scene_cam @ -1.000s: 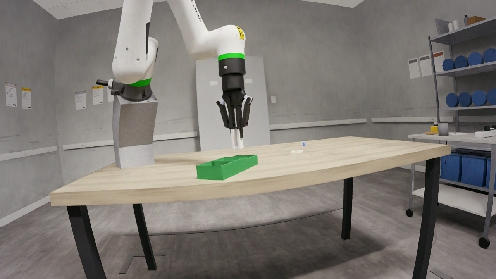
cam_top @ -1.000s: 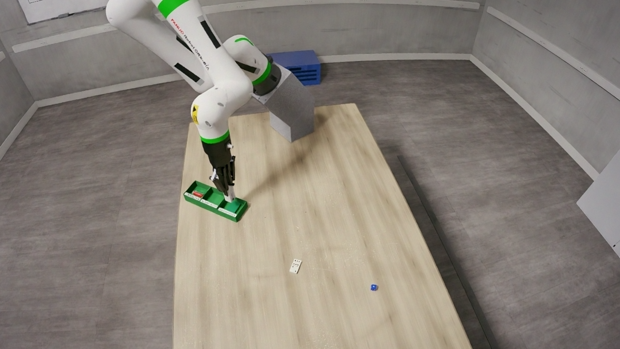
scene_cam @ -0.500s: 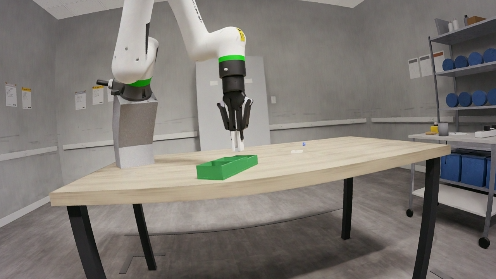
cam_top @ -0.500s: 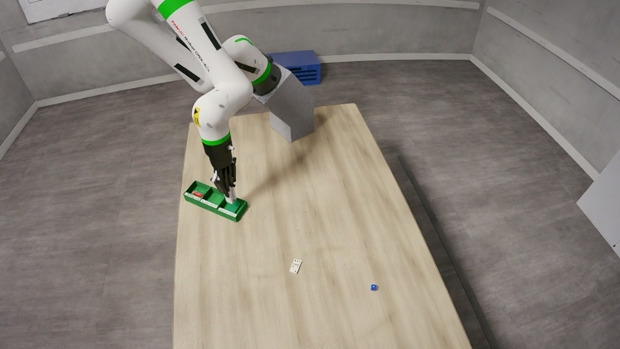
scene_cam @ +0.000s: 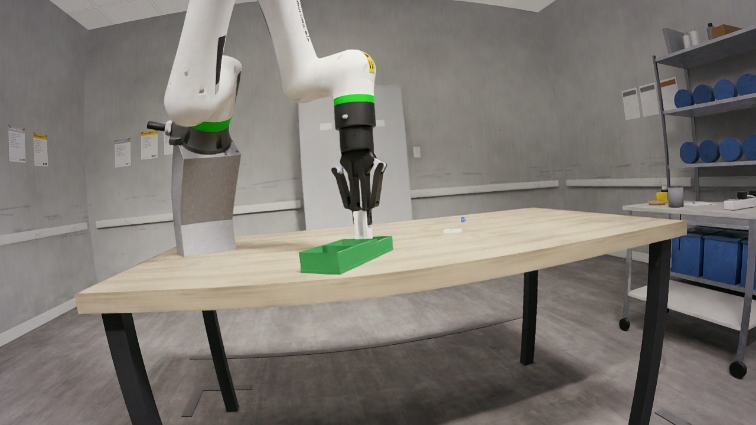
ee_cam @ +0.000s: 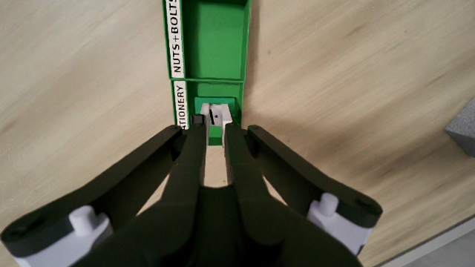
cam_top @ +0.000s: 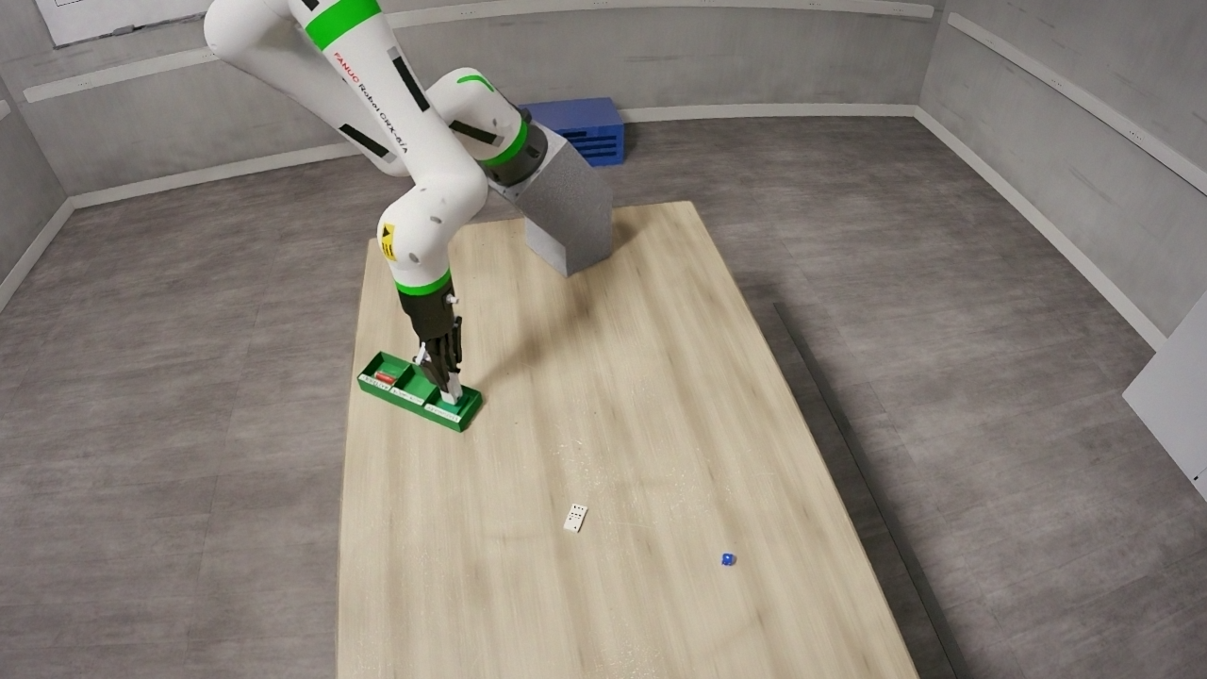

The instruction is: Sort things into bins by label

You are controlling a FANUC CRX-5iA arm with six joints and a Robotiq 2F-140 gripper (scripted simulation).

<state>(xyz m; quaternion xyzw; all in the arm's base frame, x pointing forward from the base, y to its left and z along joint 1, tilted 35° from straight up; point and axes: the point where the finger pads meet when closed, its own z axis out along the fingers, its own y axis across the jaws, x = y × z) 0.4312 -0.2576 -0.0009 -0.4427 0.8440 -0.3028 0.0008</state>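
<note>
My gripper is now 50 mm above the flat green block. From my hand the other things lie so: green battery 130 mm to the right, 110 mm behind, 50 mm below; green three-compartment bin 70 mm to the right, 50 mm behind, 40 mm below; red stick-like piece 140 mm to the right, 100 mm behind, 50 mm below.
</note>
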